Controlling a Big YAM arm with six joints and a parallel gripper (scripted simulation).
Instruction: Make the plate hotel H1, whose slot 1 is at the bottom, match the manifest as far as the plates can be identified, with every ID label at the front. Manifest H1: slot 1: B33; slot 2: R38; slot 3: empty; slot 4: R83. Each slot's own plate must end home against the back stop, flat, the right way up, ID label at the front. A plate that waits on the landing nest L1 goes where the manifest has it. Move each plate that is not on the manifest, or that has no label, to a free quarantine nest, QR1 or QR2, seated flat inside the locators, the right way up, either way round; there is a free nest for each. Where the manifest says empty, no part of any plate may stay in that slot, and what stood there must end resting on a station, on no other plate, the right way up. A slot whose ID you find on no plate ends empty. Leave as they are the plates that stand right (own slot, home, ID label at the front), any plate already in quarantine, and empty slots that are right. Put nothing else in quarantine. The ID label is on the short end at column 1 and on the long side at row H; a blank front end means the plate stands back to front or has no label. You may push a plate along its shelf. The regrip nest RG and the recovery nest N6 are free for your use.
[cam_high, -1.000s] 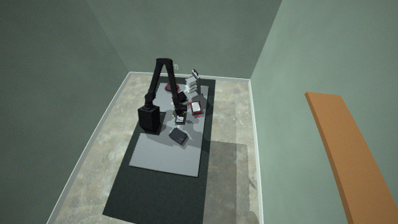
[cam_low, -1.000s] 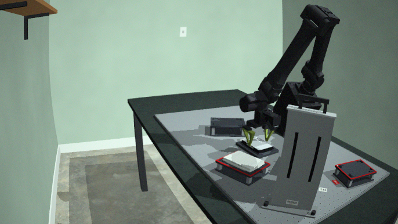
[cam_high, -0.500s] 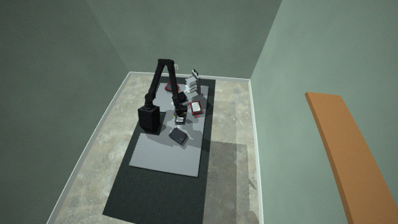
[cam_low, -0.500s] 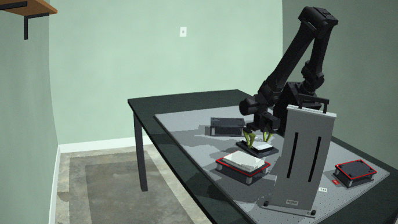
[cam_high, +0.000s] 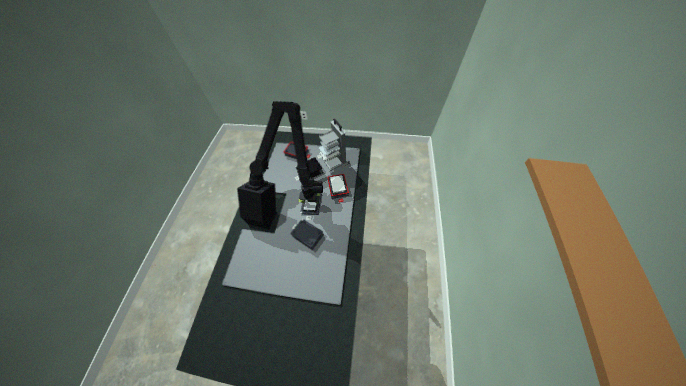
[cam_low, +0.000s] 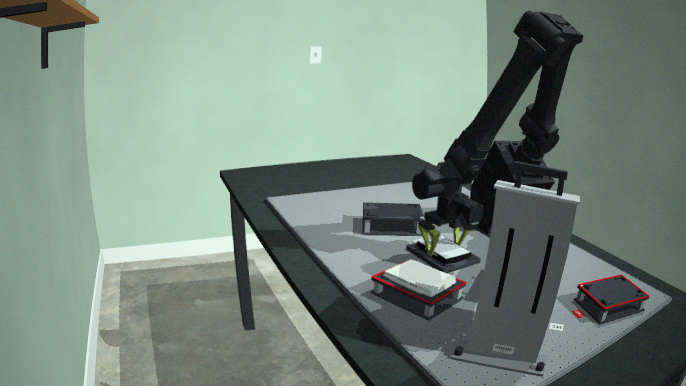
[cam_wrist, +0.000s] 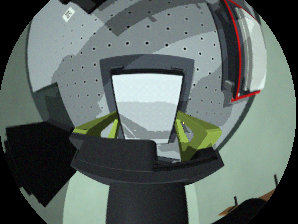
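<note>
The N6 label lies 2 cm ahead of my hand, 10 cm to the right of it and 2 cm below it. From my hand the other things lie so: plate: 1 cm ahead, 38 cm to the left, 13 cm above; then plate hotel H1: 6 cm ahead, 44 cm to the left, 13 cm above.
</note>
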